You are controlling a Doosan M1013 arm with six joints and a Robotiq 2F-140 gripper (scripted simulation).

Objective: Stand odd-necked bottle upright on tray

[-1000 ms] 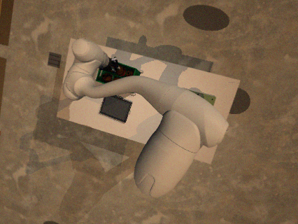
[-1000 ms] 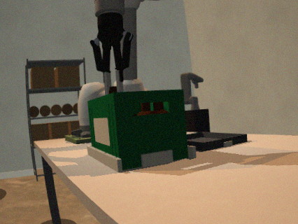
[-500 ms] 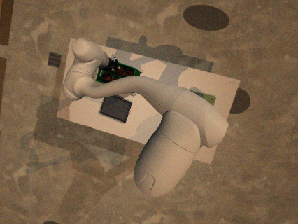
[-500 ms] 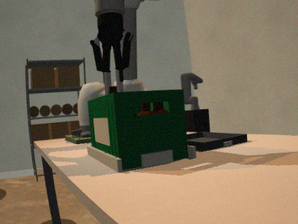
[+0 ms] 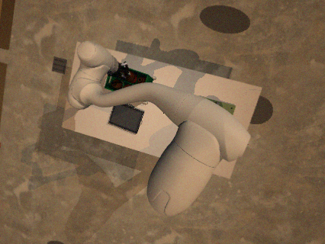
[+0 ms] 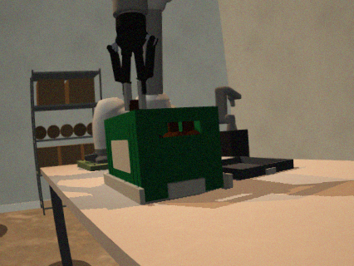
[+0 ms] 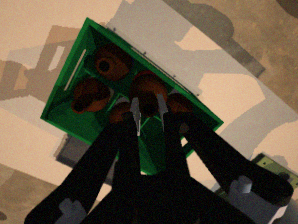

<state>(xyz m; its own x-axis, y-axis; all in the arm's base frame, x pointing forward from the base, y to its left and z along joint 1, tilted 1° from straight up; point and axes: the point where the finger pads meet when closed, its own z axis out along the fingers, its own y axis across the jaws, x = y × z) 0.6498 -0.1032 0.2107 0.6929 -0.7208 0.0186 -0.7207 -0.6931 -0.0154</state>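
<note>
Now: the brown bottle 9 cm below my hand. Round my hand: green crate (4 cm to the left, 14 cm below); dark tray (2 cm behind, 31 cm to the left, 21 cm below).
</note>
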